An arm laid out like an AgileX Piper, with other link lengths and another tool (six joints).
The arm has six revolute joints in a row. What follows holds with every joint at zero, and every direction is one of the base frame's.
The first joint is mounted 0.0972 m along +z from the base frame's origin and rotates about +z.
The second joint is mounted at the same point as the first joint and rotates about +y.
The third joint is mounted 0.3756 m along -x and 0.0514 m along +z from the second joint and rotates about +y.
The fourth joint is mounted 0.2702 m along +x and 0.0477 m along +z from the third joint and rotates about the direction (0.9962, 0, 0.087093).
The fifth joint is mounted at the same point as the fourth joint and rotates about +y.
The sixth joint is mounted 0.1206 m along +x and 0.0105 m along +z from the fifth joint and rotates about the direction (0.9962, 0, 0.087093).
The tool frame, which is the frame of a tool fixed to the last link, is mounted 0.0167 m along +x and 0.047 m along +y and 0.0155 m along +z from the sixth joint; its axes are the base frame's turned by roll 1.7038, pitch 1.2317 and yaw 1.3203 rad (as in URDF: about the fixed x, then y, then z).
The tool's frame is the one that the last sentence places.
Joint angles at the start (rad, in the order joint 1, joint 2, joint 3, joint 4, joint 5, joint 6):
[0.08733, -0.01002, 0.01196, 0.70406, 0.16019, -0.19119]
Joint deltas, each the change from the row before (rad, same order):
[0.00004, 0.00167, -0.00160, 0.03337, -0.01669, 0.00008]
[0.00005, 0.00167, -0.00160, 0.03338, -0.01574, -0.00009]
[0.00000, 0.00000, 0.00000, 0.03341, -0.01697, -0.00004]
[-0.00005, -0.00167, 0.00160, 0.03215, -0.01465, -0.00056]
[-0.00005, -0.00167, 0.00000, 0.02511, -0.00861, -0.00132]
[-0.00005, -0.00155, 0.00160, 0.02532, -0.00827, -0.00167]
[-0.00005, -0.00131, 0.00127, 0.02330, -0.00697, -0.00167]
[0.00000, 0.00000, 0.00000, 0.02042, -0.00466, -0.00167]
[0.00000, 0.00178, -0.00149, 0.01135, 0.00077, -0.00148]
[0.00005, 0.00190, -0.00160, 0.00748, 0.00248, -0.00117]
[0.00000, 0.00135, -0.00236, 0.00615, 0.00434, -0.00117]
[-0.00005, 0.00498, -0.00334, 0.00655, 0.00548, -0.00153]
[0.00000, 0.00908, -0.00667, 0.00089, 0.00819, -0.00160]
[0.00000, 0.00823, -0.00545, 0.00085, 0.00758, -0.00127]
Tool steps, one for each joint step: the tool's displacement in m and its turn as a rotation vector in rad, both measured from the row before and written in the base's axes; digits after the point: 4 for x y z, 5 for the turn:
[0.0003, -0.0022, 0.0039, 0.03522, -0.00943, -0.00810]
[0.0002, -0.0022, 0.0037, 0.03495, -0.00839, -0.00785]
[0.0002, -0.0025, 0.0031, 0.03519, -0.00894, -0.00914]
[0.0000, -0.0024, 0.0021, 0.03314, -0.00724, -0.00800]
[-0.0002, -0.0017, 0.0018, 0.02481, -0.00531, -0.00436]
[0.0000, -0.0017, 0.0010, 0.02448, -0.00324, -0.00423]
[0.0000, -0.0015, 0.0009, 0.02233, -0.00254, -0.00353]
[0.0000, -0.0012, 0.0010, 0.01918, -0.00125, -0.00200]
[0.0001, -0.0003, 0.0008, 0.00968, 0.00151, 0.00153]
[0.0001, 0.0001, 0.0006, 0.00594, 0.00221, 0.00265]
[-0.0001, 0.0003, 0.0007, 0.00451, 0.00184, 0.00400]
[0.0003, 0.0005, 0.0009, 0.00419, 0.00507, 0.00492]
[0.0006, 0.0010, 0.0018, -0.00188, 0.00684, 0.00671]
[0.0006, 0.0009, 0.0014, -0.00153, 0.00690, 0.00624]

